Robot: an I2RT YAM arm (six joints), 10 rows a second.
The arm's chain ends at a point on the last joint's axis. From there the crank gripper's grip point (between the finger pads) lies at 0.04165 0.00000 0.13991 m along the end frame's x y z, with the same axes.
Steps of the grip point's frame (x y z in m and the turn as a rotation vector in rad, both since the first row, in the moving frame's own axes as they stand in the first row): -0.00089, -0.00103, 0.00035, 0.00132, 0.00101, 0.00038; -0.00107, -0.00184, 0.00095, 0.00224, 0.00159, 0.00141; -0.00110, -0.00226, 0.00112, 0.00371, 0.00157, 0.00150; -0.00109, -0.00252, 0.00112, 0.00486, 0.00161, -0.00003; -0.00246, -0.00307, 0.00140, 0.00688, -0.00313, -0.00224; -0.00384, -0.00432, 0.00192, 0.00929, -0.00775, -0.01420; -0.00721, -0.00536, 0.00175, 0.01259, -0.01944, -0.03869; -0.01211, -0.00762, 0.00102, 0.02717, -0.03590, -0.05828; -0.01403, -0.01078, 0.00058, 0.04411, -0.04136, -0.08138; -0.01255, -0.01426, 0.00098, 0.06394, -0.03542, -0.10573; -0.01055, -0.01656, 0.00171, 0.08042, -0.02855, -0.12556; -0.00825, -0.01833, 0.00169, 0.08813, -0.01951, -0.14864
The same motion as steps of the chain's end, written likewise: -0.00103, -0.00086, 0.00039, 0.00132, 0.00101, 0.00038; -0.00129, -0.00159, 0.00102, 0.00224, 0.00159, 0.00141; -0.00132, -0.00180, 0.00119, 0.00371, 0.00157, 0.00150; -0.00132, -0.00184, 0.00119, 0.00486, 0.00161, -0.00003; -0.00202, -0.00201, 0.00127, 0.00688, -0.00313, -0.00224; -0.00274, -0.00244, 0.00161, 0.00929, -0.00775, -0.01420; -0.00442, -0.00204, 0.00099, 0.01259, -0.01944, -0.03869; -0.00688, -0.00152, -0.00030, 0.02717, -0.03590, -0.05828; -0.00783, -0.00143, -0.00081, 0.04411, -0.04136, -0.08138; -0.00688, -0.00116, 0.00002, 0.06394, -0.03542, -0.10573; -0.00552, -0.00034, 0.00124, 0.08042, -0.02855, -0.12556; -0.00415, -0.00007, 0.00172, 0.08813, -0.01951, -0.14864
